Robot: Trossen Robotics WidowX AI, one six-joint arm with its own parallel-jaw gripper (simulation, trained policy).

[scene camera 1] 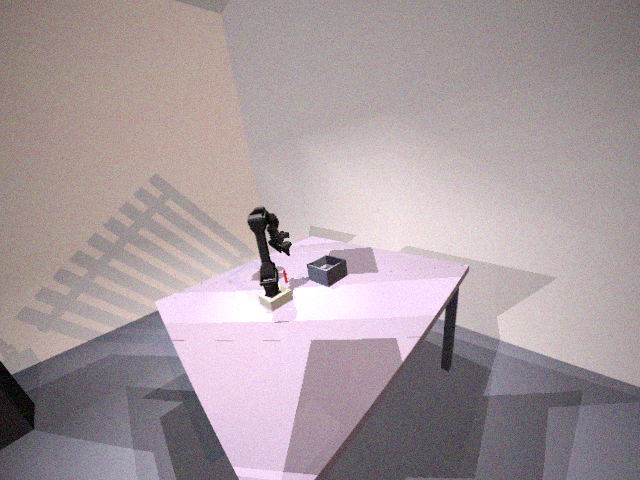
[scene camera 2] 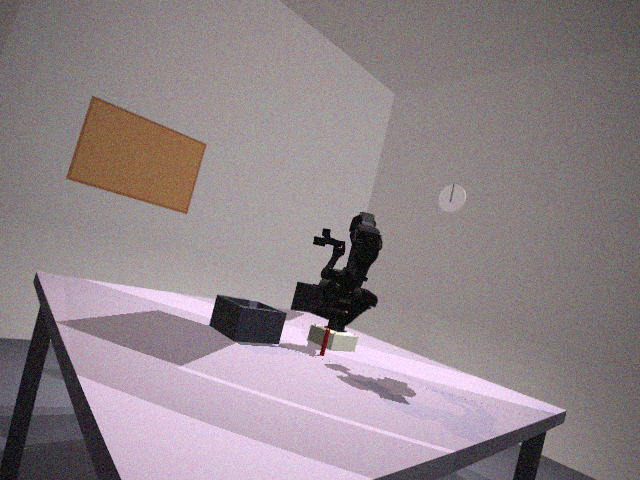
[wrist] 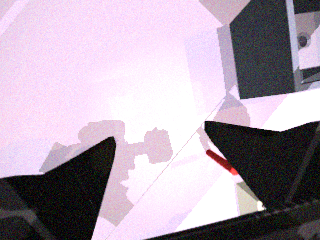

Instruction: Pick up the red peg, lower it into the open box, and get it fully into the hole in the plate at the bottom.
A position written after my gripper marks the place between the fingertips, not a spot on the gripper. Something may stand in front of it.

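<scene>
Scene camera 2 shows my gripper [scene camera 2: 333, 320]; the wrist view also shows my gripper [wrist: 161, 132].
</scene>
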